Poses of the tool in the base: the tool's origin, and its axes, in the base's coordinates. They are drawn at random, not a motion.
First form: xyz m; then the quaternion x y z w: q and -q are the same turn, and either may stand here.
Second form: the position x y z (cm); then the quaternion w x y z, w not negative. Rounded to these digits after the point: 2 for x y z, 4 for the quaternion.
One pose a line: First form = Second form
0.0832 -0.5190 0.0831 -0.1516 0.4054 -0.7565 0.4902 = 8.32 -51.90 8.31 0.4902 -0.1516 0.4054 -0.7565
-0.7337 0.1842 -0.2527 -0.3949 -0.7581 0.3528 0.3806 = -73.37 18.42 -25.27 0.3806 -0.3949 -0.7581 0.3528
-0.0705 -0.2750 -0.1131 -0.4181 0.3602 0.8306 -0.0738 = -7.05 -27.50 -11.31 0.0738 0.4181 -0.3602 -0.8306
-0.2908 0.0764 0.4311 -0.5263 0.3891 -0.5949 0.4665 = -29.08 7.64 43.11 0.4665 -0.5263 0.3891 -0.5949
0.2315 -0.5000 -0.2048 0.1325 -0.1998 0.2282 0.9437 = 23.15 -50.00 -20.48 0.9437 0.1325 -0.1998 0.2282
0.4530 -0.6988 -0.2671 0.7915 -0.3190 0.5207 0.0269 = 45.30 -69.88 -26.71 0.0269 0.7915 -0.3190 0.5207
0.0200 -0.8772 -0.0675 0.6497 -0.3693 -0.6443 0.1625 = 2.00 -87.72 -6.75 0.1625 0.6497 -0.3693 -0.6443
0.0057 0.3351 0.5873 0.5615 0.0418 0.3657 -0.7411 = 0.57 33.51 58.73 0.7411 -0.5615 -0.0418 -0.3657
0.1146 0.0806 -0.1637 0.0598 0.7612 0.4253 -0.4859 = 11.46 8.06 -16.37 0.4859 -0.0598 -0.7612 -0.4253
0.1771 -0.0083 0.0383 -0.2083 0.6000 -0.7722 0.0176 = 17.71 -0.83 3.83 0.0176 -0.2083 0.6000 -0.7722
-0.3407 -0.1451 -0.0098 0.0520 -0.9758 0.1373 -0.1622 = -34.07 -14.51 -0.98 0.1622 -0.0520 0.9758 -0.1373
